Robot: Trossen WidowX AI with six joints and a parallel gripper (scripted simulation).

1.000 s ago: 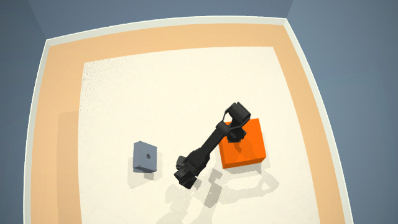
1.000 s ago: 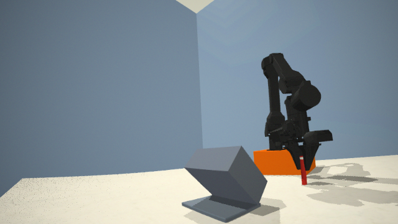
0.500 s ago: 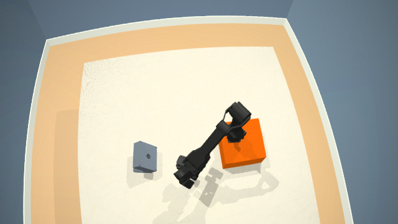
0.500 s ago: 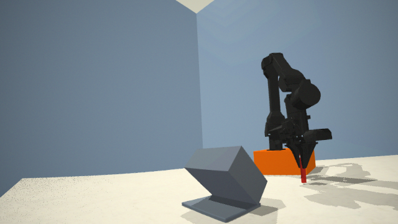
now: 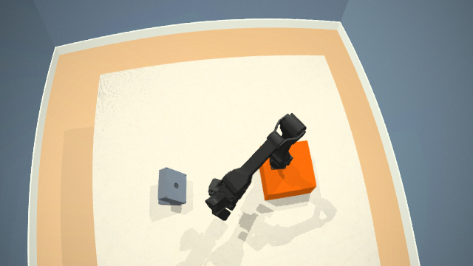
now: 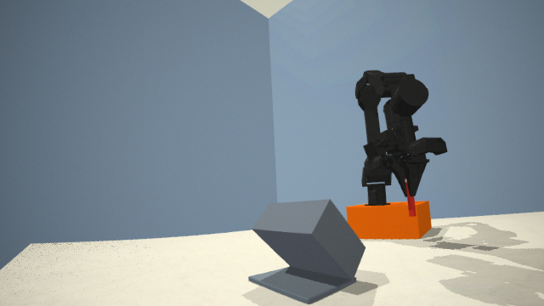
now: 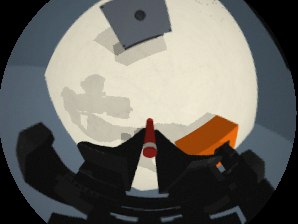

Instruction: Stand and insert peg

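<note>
Now: the grey sloped panel 23 cm ahead of my gripper tip, 9 cm to the right of it and 5 cm below it. Also, from my gripper tip: red peg 2 cm above; grey foot plate 25 cm ahead, 9 cm to the right, 11 cm below.
</note>
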